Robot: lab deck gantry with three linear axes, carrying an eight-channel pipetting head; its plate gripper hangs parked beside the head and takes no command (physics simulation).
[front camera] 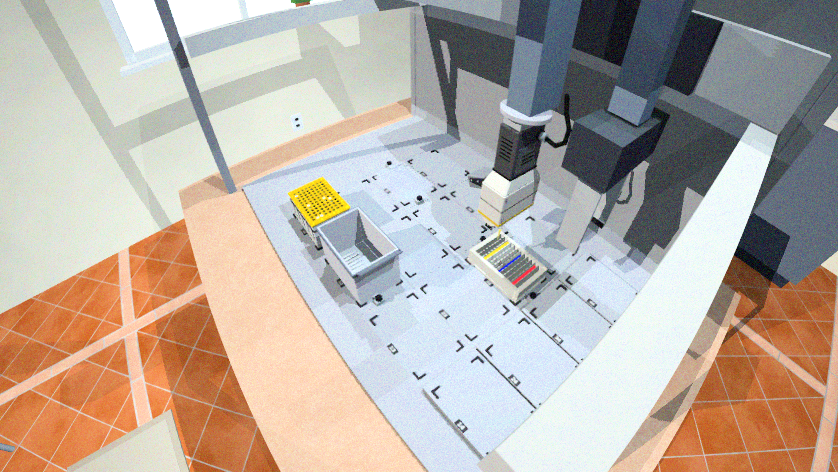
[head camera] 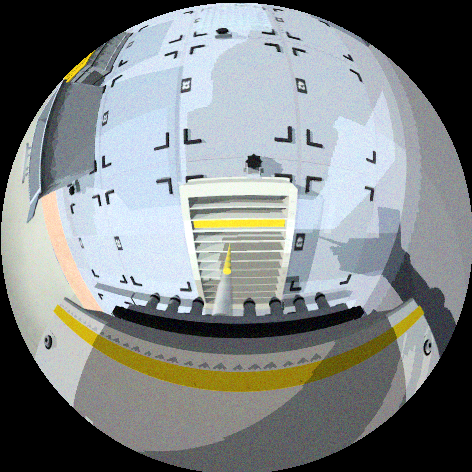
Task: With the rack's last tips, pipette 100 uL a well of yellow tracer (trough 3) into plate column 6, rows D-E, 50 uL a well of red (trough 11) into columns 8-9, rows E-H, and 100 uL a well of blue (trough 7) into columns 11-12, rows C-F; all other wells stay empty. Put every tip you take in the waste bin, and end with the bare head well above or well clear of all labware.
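The pipetting head (front camera: 507, 199) is above the near-white trough reservoir (front camera: 476, 262) (head camera: 186, 200). Its fourth channel from the left in the head view carries one tip (head camera: 225, 290) with yellow liquid in its lower end; the other seven nozzles are bare. The tip's end looks raised over the reservoir. Yellow tracer (front camera: 496, 252) (head camera: 239, 223), blue (front camera: 509, 263) and red (front camera: 523, 275) show in their troughs. The yellow tip rack (front camera: 318, 201) (head camera: 79, 66) holds several pale tips. The clear plate (front camera: 404, 180) (head camera: 232, 19) is faint, its wells unreadable. The parked gripper (front camera: 584, 231) looks open, its far finger mostly hidden.
The grey waste bin (front camera: 366, 273) (head camera: 72, 135) stands beside the tip rack, its walls rising above the deck. Small black knobs (front camera: 419, 199) (head camera: 254, 162) stand on the deck near the labware. A pale front rail (front camera: 662, 328) crosses the right side.
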